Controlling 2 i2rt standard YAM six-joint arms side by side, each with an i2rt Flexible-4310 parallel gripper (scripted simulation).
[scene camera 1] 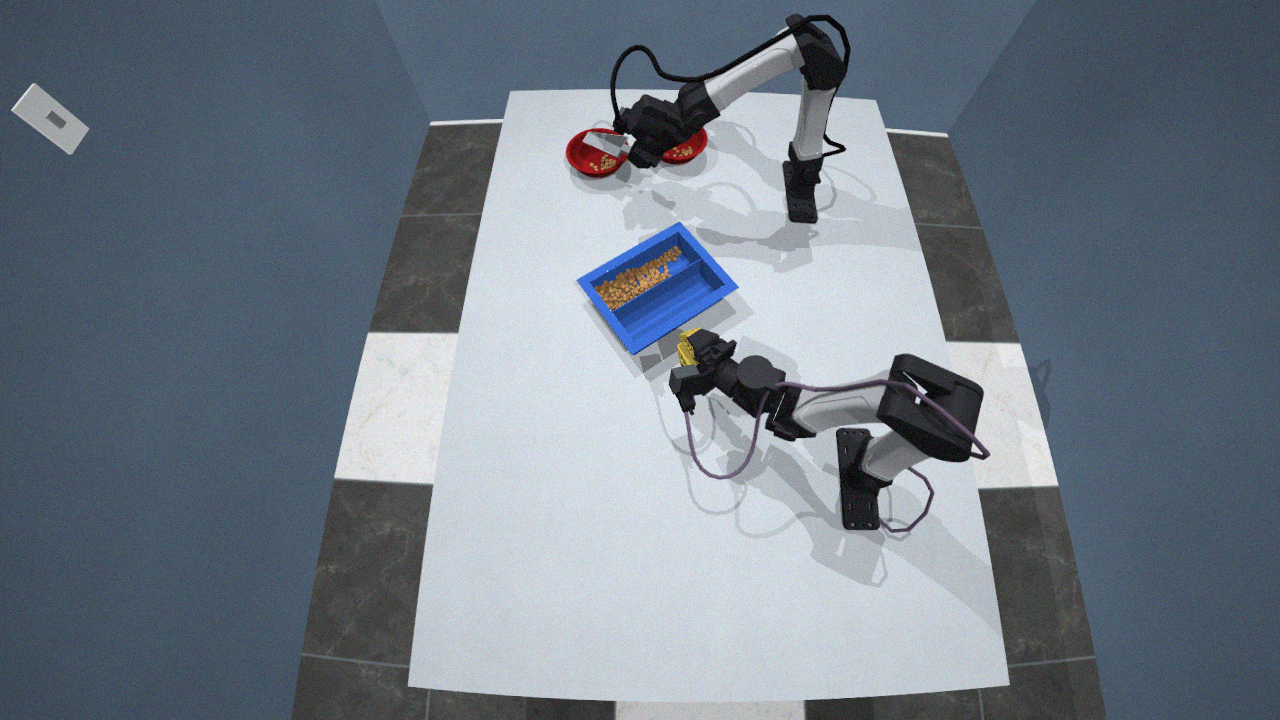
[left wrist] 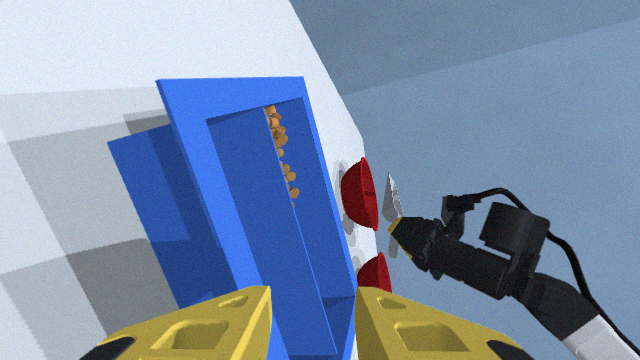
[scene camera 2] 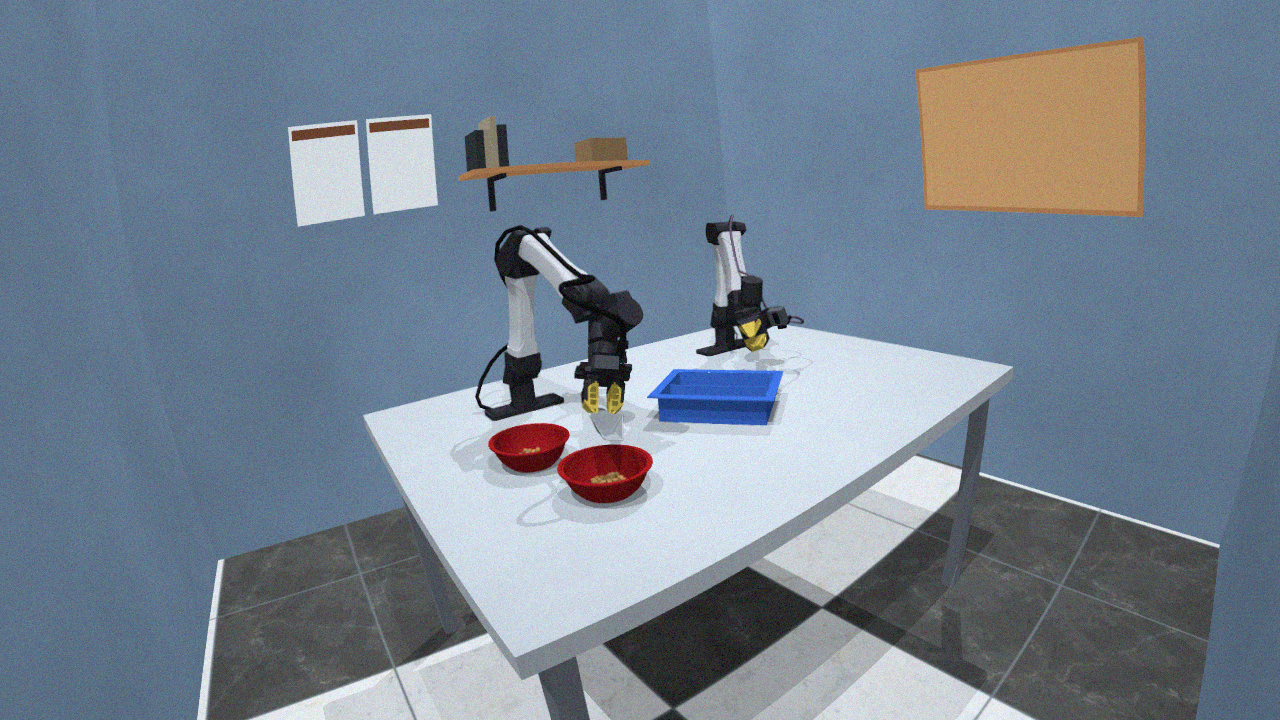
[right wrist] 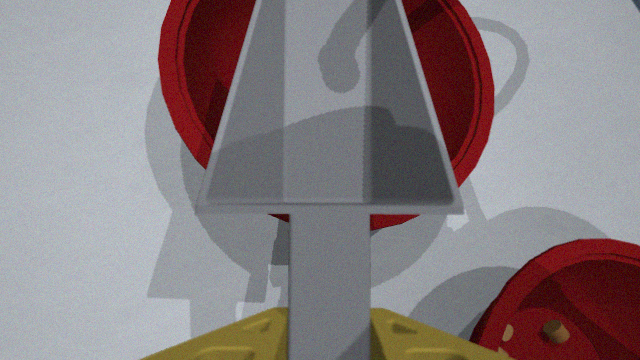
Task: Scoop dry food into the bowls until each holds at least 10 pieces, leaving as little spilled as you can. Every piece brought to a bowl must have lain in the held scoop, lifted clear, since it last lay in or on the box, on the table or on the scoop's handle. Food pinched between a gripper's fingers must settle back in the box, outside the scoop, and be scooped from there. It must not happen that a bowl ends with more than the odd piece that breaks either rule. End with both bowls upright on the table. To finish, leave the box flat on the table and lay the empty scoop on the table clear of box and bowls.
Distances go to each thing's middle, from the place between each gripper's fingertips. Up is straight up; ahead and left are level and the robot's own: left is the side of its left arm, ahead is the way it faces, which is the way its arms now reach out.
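Labels:
My right gripper: 40 mm short of the grey scoop (scene camera 2: pixel 611 425), 20 mm to the left of it. Blue box (scene camera 1: pixel 695 274): 340 mm to the left of my right hand, 40 mm behind it, 60 mm below it.
My left gripper (scene camera 1: pixel 680 339): 170 mm to the left of the blue box, 40 mm short of it, 80 mm above it. Grey scoop: 120 mm ahead of my left hand, 530 mm to the right of it, 30 mm below it. By their middles, nearest to my left gripper of the things named here: the blue box.

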